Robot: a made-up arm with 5 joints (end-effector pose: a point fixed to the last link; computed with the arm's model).
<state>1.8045 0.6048 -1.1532 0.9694 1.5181</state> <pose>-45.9 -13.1 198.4 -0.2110 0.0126 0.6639 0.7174</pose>
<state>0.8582 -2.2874 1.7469 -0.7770 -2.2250</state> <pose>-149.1 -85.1 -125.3 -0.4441 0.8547 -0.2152 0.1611</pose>
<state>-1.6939 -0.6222 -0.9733 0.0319 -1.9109</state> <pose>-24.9 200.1 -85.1 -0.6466 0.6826 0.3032 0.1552</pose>
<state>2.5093 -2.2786 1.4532 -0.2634 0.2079</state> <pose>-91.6 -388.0 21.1 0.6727 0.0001 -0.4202 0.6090</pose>
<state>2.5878 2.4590 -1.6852 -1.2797 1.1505</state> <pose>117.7 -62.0 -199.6 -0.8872 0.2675 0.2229 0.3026</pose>
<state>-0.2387 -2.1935 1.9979 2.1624 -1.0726</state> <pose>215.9 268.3 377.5 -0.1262 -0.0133 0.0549 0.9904</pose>
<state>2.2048 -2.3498 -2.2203 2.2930 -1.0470</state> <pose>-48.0 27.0 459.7 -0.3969 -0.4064 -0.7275 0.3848</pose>
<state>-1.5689 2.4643 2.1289 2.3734 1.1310</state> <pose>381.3 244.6 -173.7 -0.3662 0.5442 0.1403 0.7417</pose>
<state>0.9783 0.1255 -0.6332 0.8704 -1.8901</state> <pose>-18.9 -343.2 -49.7 0.9042 0.1815 -0.1306 0.3638</pose>
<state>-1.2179 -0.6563 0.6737 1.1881 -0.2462</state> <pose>84.3 -18.7 514.4 -0.2543 0.2088 -0.8273 0.4553</pose>
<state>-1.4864 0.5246 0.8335 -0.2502 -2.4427</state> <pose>-105.2 96.6 307.7 0.4706 -0.5115 -0.3409 0.6330</pose>
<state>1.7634 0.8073 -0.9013 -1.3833 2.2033</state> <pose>-223.3 -429.6 65.9 0.3625 -0.8608 0.1319 0.3321</pose>
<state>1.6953 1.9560 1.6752 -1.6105 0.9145</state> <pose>-255.2 -13.3 -99.1 -0.6086 -0.7002 0.1271 0.3509</pose>
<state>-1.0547 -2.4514 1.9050 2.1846 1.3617</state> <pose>303.0 35.5 -119.6 -0.8839 0.3902 0.0158 0.2573</pose>
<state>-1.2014 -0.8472 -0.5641 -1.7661 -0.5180</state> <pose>144.0 -45.9 377.9 0.6250 -0.1768 0.1856 0.7373</pose>
